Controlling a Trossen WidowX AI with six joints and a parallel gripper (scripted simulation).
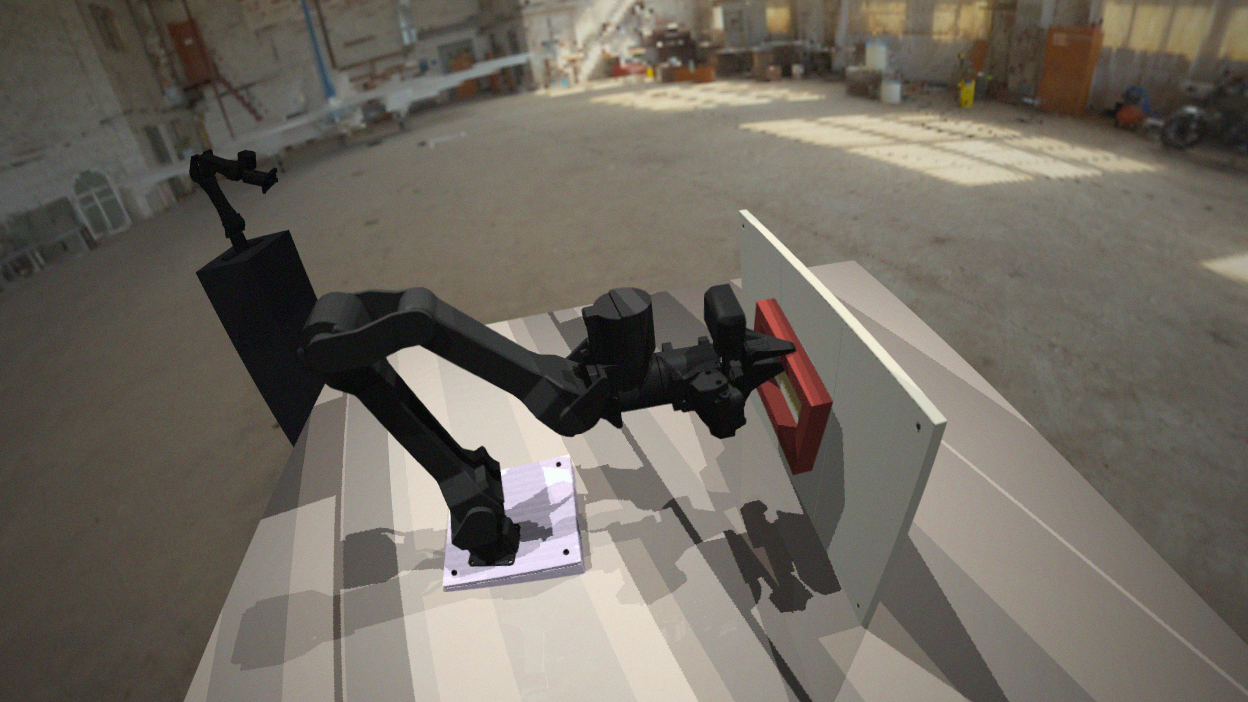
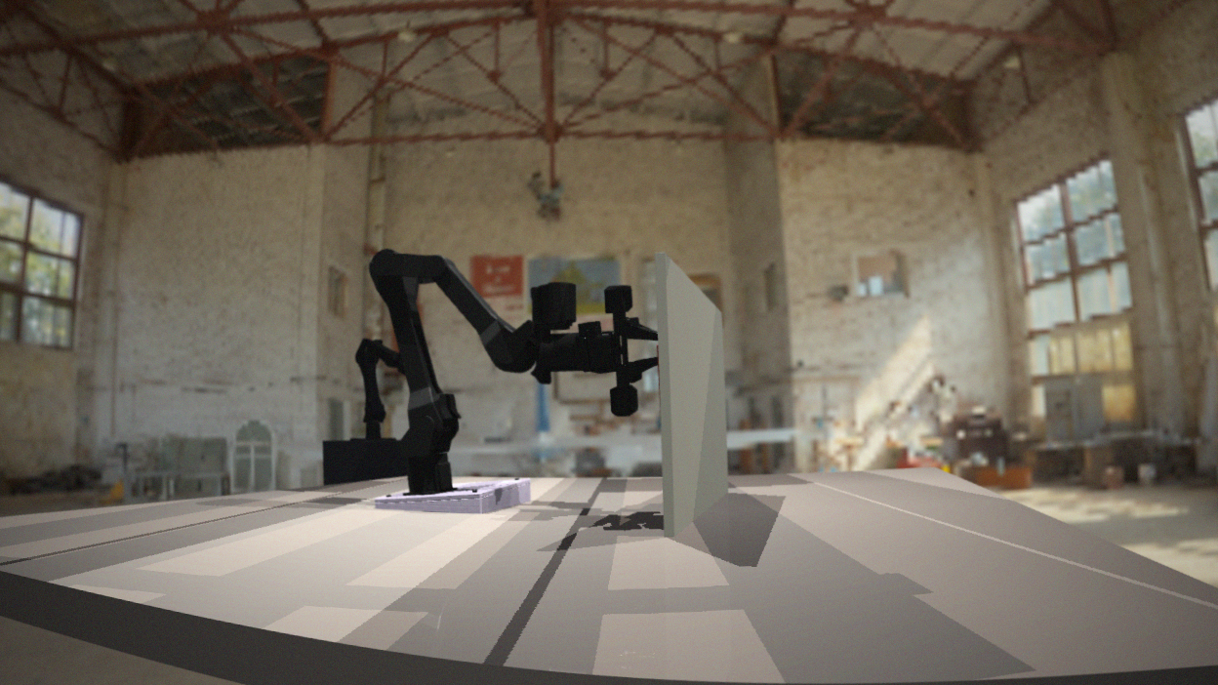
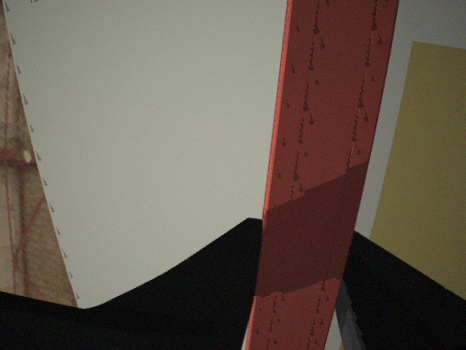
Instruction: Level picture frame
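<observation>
Now: the red picture frame 50 mm below my gripper tip and 10 mm to the left of it. Round my gripper tip: wall panel: 70 mm below, 20 mm ahead, 10 mm to the left.
</observation>
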